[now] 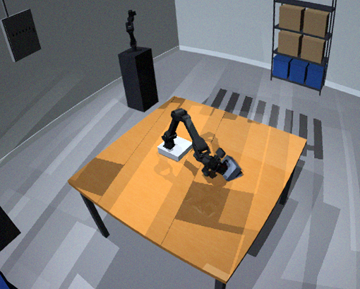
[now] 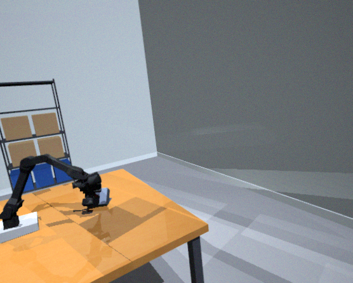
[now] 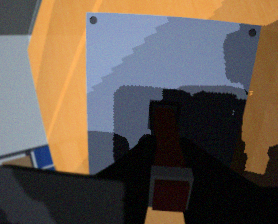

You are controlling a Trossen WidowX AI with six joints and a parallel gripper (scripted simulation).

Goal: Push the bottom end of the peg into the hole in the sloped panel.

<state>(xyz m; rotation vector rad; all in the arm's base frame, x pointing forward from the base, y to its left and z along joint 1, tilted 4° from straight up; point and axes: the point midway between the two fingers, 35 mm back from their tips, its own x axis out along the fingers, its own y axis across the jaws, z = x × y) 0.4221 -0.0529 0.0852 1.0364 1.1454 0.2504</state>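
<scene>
The sloped panel lies 50 mm below my gripper tip, 40 mm to the left of it and 30 mm ahead of it. The rest, counted from my gripper tip: red peg 10 mm to the right, 10 mm behind, 10 mm above.
</scene>
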